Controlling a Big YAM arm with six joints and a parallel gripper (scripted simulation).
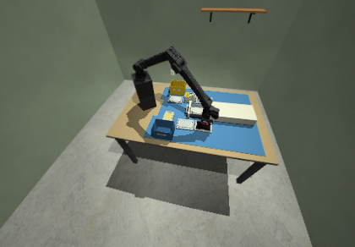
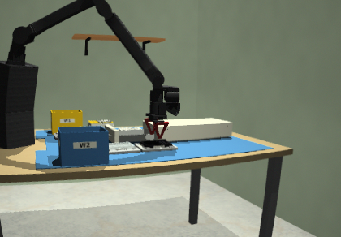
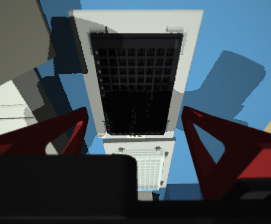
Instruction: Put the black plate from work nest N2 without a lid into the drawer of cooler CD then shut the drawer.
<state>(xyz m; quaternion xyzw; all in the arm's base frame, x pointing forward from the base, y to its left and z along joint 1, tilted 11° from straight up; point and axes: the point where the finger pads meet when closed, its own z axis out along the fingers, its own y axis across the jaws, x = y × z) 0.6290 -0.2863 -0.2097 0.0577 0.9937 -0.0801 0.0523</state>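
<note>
My hand is 40 mm above the black plate. From my hand the other things lie so: work nest N2 (50 mm below); white plate (170 mm behind, 10 mm to the left, 40 mm below); drawer (30 mm behind, 190 mm to the left, 40 mm below).
</note>
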